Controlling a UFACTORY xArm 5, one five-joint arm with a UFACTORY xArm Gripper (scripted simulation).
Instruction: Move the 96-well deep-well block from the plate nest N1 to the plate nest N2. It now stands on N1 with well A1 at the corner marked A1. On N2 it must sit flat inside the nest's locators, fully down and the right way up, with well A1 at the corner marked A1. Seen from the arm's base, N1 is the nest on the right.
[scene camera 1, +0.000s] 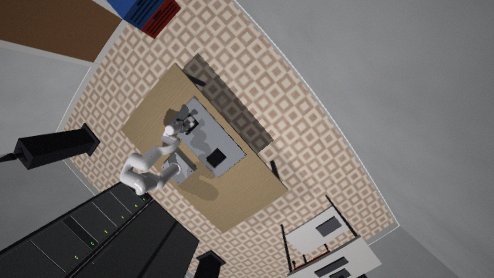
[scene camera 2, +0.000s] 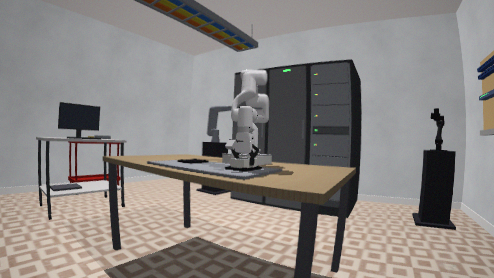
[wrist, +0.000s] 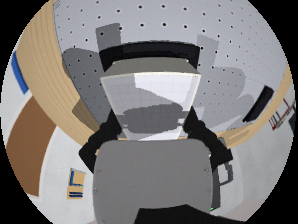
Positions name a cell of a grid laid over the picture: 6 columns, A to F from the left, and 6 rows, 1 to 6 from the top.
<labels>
My gripper (wrist: D3) is 13 cm from the lens. A deep-well block (wrist: D3) is 8 cm from the lens.
</labels>
